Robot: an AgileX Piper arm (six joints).
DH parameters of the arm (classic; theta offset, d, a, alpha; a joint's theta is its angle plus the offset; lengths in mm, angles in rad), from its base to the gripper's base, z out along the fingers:
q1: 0 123 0 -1.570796
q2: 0.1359 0 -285.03 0
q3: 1.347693 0 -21.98 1.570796
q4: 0 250.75 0 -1.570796
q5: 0 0 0 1.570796
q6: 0 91 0 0
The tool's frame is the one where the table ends.
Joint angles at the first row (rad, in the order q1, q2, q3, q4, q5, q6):
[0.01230 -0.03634 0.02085 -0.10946 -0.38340 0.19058]
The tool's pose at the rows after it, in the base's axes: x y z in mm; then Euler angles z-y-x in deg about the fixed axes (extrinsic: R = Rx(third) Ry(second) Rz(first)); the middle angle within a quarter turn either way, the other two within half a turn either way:
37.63 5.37 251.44 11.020 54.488 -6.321
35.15 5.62 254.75 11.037 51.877 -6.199
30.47 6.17 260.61 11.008 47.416 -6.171
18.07 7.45 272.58 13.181 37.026 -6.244
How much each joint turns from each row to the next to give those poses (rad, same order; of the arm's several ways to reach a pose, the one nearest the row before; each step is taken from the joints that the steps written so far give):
[0.00004 -0.00004 -0.00001 0.00006 -0.13293 -0.00009]
[-0.00009 0.00006 0.00001 0.00219 -0.04565 0.00018]
[0.00005 0.00001 -0.00198 0.00007 -0.07590 -0.00011]
[0.00000 -0.00006 -0.00393 -0.00219 -0.17736 0.03899]

